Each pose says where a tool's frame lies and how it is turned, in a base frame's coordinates. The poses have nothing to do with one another.
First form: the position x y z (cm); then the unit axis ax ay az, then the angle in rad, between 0 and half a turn.
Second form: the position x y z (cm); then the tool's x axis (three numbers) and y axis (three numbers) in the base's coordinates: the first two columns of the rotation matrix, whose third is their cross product. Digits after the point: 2 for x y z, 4 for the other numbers.
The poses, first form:
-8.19, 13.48, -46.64, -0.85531, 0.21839, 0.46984, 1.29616
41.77, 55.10, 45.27, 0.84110, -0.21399, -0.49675, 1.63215
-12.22, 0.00, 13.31, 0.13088, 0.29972, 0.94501, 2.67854
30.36, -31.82, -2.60, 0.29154, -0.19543, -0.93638, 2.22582
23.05, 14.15, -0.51, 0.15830, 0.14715, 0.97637, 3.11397
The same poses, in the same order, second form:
-8.19, 13.48, -46.64, 0.8044, 0.3161, -0.5031, -0.5884, 0.3060, -0.7485
41.77, 55.10, 45.27, 0.6895, -0.6868, -0.2298, 0.3048, -0.0127, 0.9523
-12.22, 0.00, 13.31, -0.8622, 0.4964, 0.1005, -0.3478, -0.7245, 0.5951
30.36, -31.82, -2.60, -0.4724, -0.8343, -0.2843, 0.6509, -0.5477, 0.5257
23.05, 14.15, -0.51, -0.9495, 0.0735, 0.3050, 0.0196, -0.9563, 0.2917

